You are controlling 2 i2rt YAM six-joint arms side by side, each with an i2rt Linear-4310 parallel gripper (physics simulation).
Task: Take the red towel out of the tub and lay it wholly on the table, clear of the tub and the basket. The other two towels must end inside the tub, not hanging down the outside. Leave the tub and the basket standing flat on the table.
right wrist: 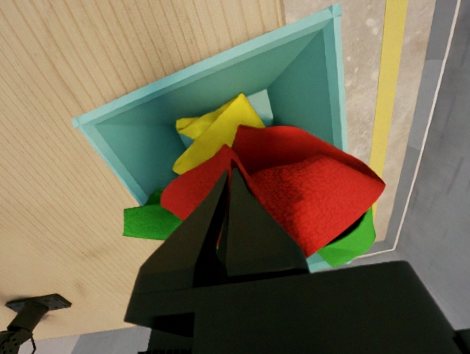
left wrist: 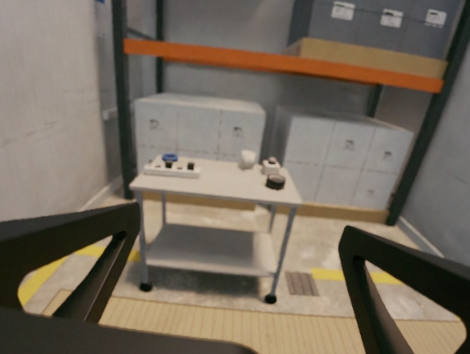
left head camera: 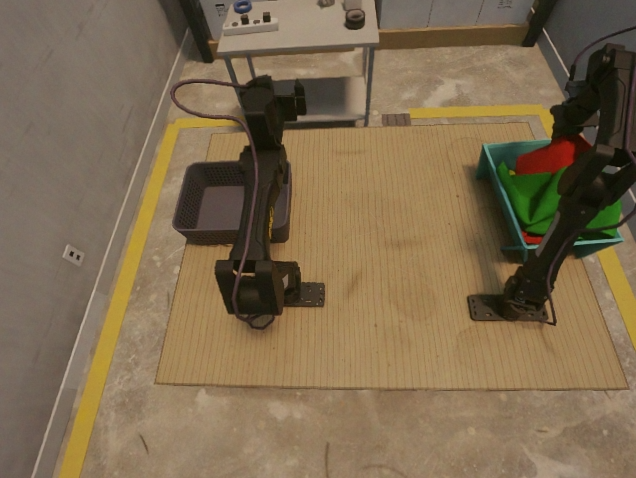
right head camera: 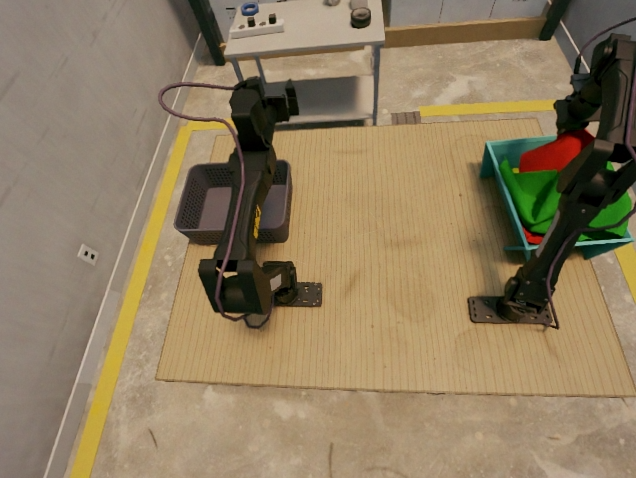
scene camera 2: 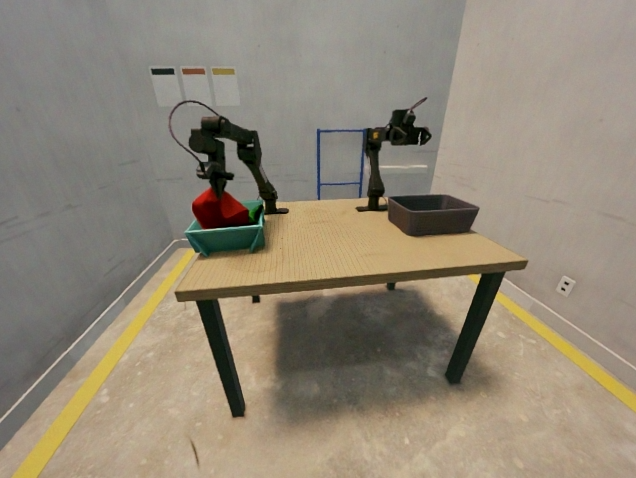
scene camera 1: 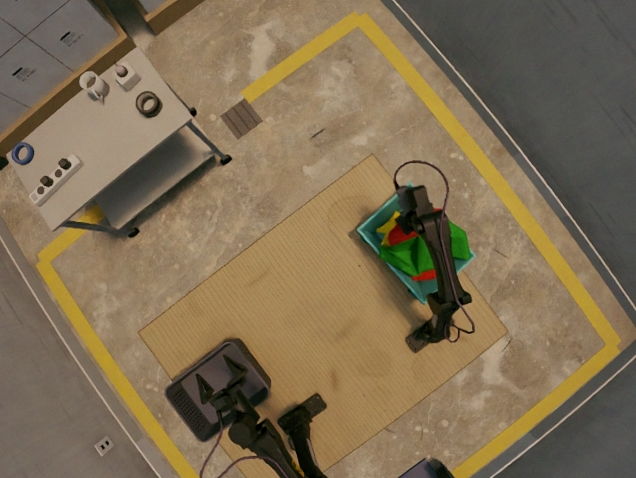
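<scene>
My right gripper [right wrist: 233, 175] [scene camera 2: 220, 194] is shut on the red towel [right wrist: 305, 205] [scene camera 2: 218, 211] [left head camera: 544, 156] [right head camera: 550, 155], whose gripped part is raised above the teal tub [right wrist: 210, 65] [scene camera 2: 226, 240] [left head camera: 508, 205] while lower parts are among the other towels. The green towel [left head camera: 534, 200] [right head camera: 537, 197] [scene camera 1: 411, 256] [right wrist: 150, 222] lies bunched in the tub and reaches past its rim in the right wrist view; whether it hangs outside is unclear. The yellow towel [right wrist: 217, 137] [scene camera 1: 389, 228] is inside the tub, partly covered. My left gripper [left wrist: 241, 226] [scene camera 1: 214, 369] is open and empty, high up.
The dark basket [left head camera: 205, 236] [scene camera 2: 431, 221] [scene camera 1: 187, 411] stands flat at the table's other end, with the left arm above it in the head views. The tub stands near the table's [scene camera 2: 318, 256] edge. A grey cart [left wrist: 215, 180] stands on the floor beyond.
</scene>
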